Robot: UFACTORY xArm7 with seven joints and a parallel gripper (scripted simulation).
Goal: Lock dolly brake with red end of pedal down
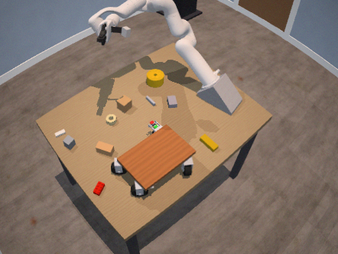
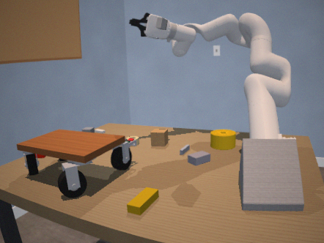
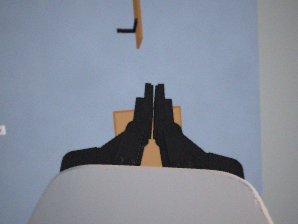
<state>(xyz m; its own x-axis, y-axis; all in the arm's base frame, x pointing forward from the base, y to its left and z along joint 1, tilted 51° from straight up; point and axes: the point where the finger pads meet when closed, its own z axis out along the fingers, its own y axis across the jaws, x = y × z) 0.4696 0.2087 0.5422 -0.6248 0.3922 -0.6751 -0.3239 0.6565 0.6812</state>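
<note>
Now: the brake pedal 45 cm below my hand, 27 cm to the left of it and 7 cm behind it. Also, from my hand: tan block 51 cm below, 17 cm ahead, 16 cm to the left; cream ring 51 cm below, 4 cm to the left, 2 cm ahead; tan cube 50 cm below, 10 cm behind, 2 cm to the left.
</note>
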